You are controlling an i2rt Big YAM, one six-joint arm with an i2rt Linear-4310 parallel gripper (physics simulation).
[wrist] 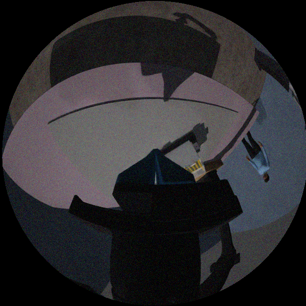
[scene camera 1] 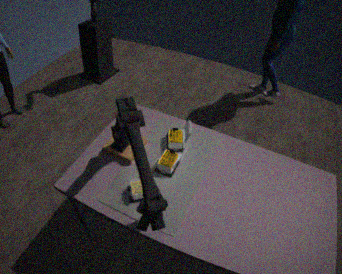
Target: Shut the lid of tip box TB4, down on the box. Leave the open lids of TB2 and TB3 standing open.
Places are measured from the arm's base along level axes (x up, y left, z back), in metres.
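Pixels of known places: arm's base, origin of its link: [scene camera 1: 121,144].
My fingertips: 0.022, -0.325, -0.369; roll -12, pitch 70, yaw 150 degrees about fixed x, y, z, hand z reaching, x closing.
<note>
For each thing: its top centre in the pictures, then the offset to it from my fingertips, as dx, dy, dz. "pt": a spot on its surface instead. Level surfaces: height alone.
- far box, centre of its top: [scene camera 1: 175,134] +0.014, +0.541, +0.112
- pale lid, a spot on its surface: [scene camera 1: 188,128] pt +0.044, +0.597, +0.054
- middle box, centre of its top: [scene camera 1: 168,156] +0.014, +0.355, +0.063
- grey mat, height of its surface: dx -0.061
- pinkish table, height of its surface: dx -0.063
My gripper [scene camera 1: 151,223] [wrist: 155,152] is shut and empty, above the near edge of the mat. Three tip boxes with yellow tip racks show in the scene view; their labels cannot be read. The far box [scene camera 1: 175,139] has a pale lid [scene camera 1: 188,128] standing up at its right side. The middle box [scene camera 1: 168,161] has its yellow tips uncovered. The near box [scene camera 1: 136,190] is partly hidden behind the arm, and its yellow tips show too. In the wrist view, a box [wrist: 196,169] with yellow tips lies right of the fingers, beside a pale panel [wrist: 185,153] that looks like an open lid.
The boxes stand on a grey mat [scene camera 1: 182,200] [wrist: 100,140] on a pinkish table [scene camera 1: 265,205] [wrist: 30,155]. The arm [scene camera 1: 142,162] stretches over the mat from its wooden base board [scene camera 1: 125,155]. A dark pedestal [scene camera 1: 95,52] and people stand beyond the table.
</note>
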